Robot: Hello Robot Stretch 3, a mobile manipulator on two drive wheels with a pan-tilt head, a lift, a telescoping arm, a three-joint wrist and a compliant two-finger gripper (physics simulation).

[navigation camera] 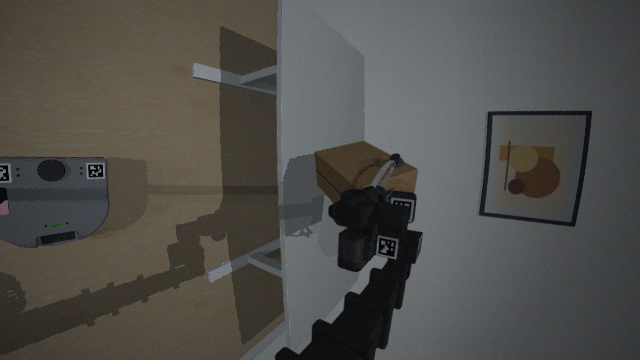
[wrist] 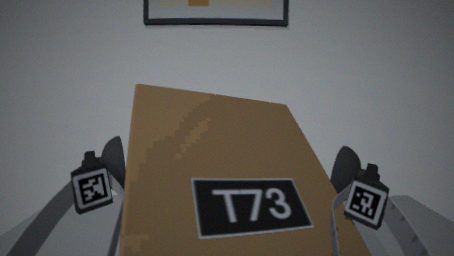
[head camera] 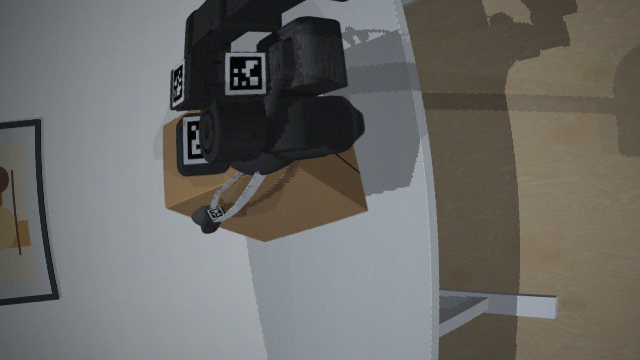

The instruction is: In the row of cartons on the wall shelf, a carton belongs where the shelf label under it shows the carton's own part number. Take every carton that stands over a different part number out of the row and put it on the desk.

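Places are measured from the robot's base along level axes (x ahead, y left, z up), in millimetres.
Pixels of known places: gripper, fingertip midpoint: (wrist: 231, 162); robot's base at its link origin: (navigation camera: 52, 169).
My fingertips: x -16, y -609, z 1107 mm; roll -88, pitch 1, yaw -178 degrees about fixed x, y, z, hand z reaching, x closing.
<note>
Ahead of a thing's pixels: the offset from my fingertips to its middle. Level surfaces: height alone.
A brown carton @[28 mm ahead, 0 mm left, 102 mm down] (head camera: 300, 205) (navigation camera: 350, 155) (wrist: 240, 130) is between the two fingers of my gripper (head camera: 202, 162) (navigation camera: 392, 183) (wrist: 231, 162), which is shut on it. In the wrist view its face shows a black label @[14 mm back, 61 mm left, 2 mm down] (wrist: 252, 207) reading T73. The carton is held over the white desk @[387 mm down] (head camera: 350, 300) (navigation camera: 320, 90), and its shadow falls on the desk top toward the front edge. How far its underside is above the desk is hard to tell. One finger is hidden by the wrist in the head view. The wall shelf and its row do not show.
A framed picture (head camera: 46, 200) (navigation camera: 485, 165) (wrist: 215, 21) hangs on the wall behind the desk. Desk feet (head camera: 537, 306) (navigation camera: 207, 72) stick out over the wooden floor. My base (navigation camera: 75, 210) stands on the floor, and my arm (navigation camera: 345, 330) reaches over the desk.
</note>
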